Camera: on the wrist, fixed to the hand. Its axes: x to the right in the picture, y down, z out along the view.
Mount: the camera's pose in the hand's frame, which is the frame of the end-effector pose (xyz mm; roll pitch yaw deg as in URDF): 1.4 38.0 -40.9 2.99 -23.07 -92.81
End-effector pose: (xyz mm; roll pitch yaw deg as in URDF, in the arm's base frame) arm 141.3 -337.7 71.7 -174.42 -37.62 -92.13
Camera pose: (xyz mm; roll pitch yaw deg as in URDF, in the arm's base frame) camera 100.3 -314.7 101.9 143.47 15.41 -10.95
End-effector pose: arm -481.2 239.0 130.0 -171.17 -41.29 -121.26
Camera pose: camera -507.4 280.4 156.9 140.10 12.40 -38.82
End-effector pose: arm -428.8 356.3 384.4 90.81 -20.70 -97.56
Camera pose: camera -387.2 363.2 421.0 43.41 61.72 -150.65
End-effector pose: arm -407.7 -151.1 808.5 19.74 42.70 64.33
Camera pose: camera -459.5 -144.4 788.7 -40.75 -4.22 -25.30
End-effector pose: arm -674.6 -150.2 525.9 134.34 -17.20 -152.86
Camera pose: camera -659.9 -145.7 579.6 145.48 64.53 -95.54
